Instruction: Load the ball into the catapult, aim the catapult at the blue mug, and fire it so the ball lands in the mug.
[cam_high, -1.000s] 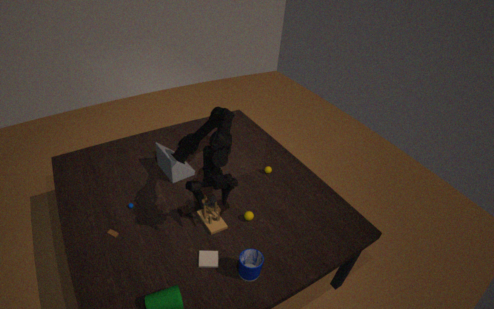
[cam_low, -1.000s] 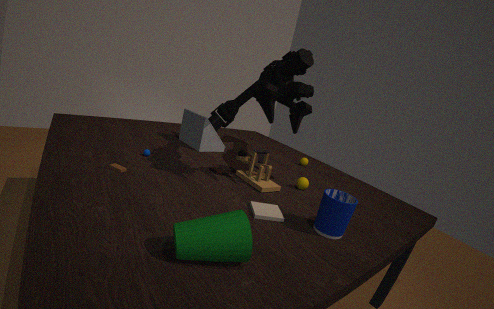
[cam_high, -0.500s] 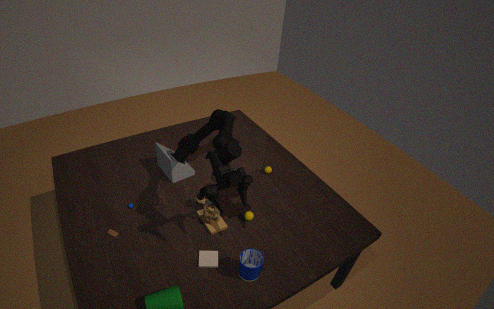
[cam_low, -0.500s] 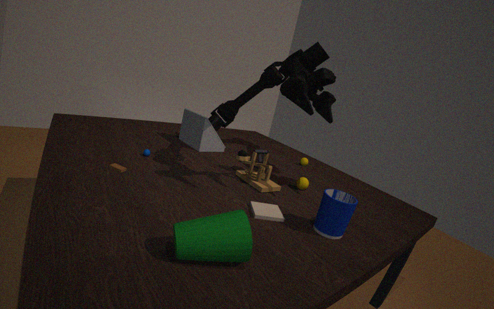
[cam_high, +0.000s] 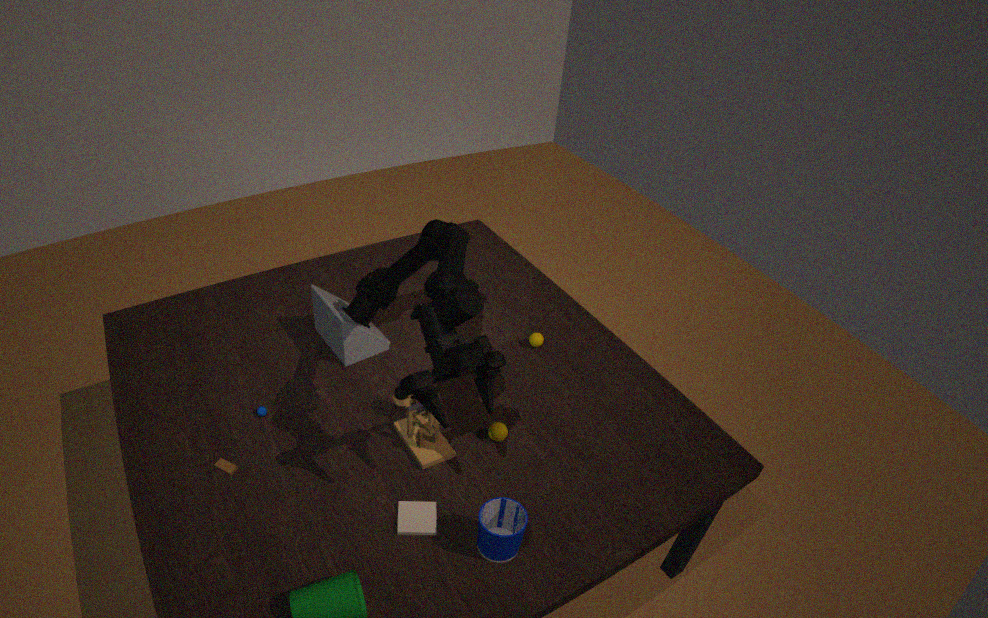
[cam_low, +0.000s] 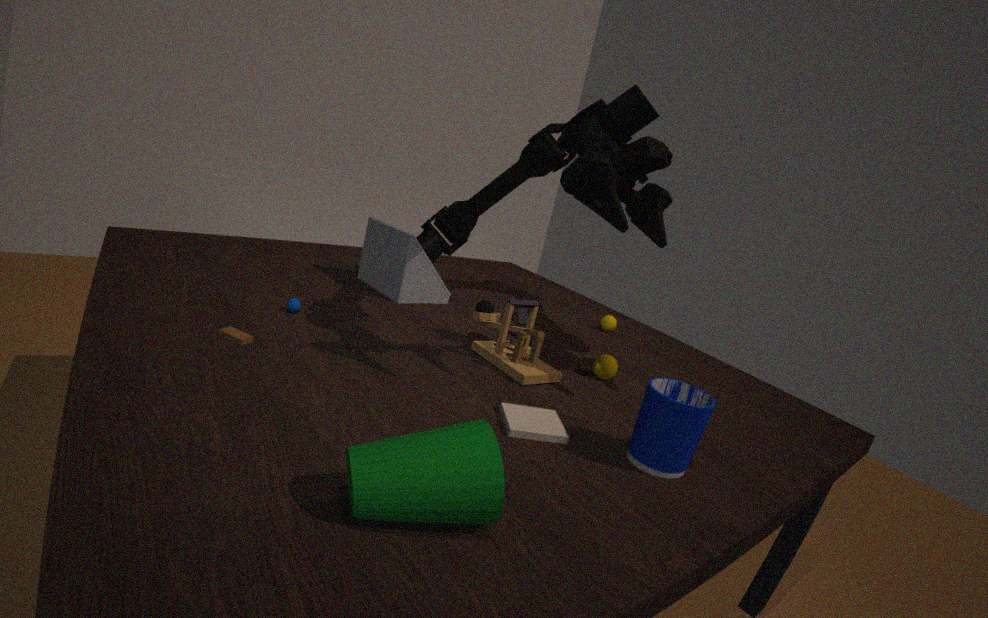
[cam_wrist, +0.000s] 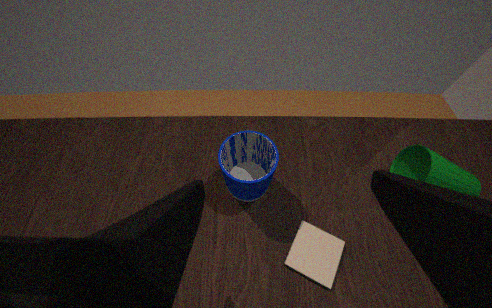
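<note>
The dark ball lies 300 mm behind my gripper tip, 60 mm to the left of it and 200 mm below it. Also, from my gripper tip: wooden catapult: 220 mm behind, 70 mm to the left, 210 mm below; then white tile: 30 mm behind, 90 mm to the right, 260 mm below; then blue mug: 110 mm ahead, 230 mm below.
</note>
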